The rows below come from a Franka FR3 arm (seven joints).
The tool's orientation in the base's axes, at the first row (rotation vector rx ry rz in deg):
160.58, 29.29, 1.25
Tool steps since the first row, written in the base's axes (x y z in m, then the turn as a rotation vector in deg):
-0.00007, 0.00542, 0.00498, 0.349, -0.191, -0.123
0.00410, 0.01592, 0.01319, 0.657, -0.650, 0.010
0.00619, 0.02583, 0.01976, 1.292, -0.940, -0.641
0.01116, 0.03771, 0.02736, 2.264, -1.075, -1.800
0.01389, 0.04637, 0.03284, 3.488, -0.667, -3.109
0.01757, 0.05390, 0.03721, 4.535, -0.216, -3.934
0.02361, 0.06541, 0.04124, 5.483, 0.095, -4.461
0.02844, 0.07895, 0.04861, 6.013, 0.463, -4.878
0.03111, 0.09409, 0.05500, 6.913, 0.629, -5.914
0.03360, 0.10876, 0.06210, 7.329, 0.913, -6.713
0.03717, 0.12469, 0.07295, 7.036, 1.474, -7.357
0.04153, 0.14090, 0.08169, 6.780, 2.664, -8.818
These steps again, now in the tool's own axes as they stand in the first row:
0.00163, -0.00345, -0.00630, 0.265, 0.255, 0.195
0.00889, -0.00905, -0.01683, 0.389, 0.810, 0.217
0.01405, -0.01532, -0.02577, 0.907, 1.101, 0.964
0.02256, -0.02206, -0.03605, 1.814, 1.223, 2.176
0.02792, -0.02730, -0.04355, 3.151, 0.904, 3.396
0.03383, -0.03152, -0.04961, 4.319, 0.623, 4.129
0.04334, -0.03859, -0.05630, 5.335, 0.520, 4.609
0.05230, -0.04693, -0.06684, 5.975, 0.253, 4.940
0.05983, -0.05772, -0.07703, 6.914, 0.117, 5.945
0.06700, -0.06796, -0.08779, 7.432, -0.223, 6.658
0.07548, -0.07787, -0.10242, 7.377, -1.010, 7.097
0.08488, -0.08837, -0.11505, 7.605, -2.581, 8.144

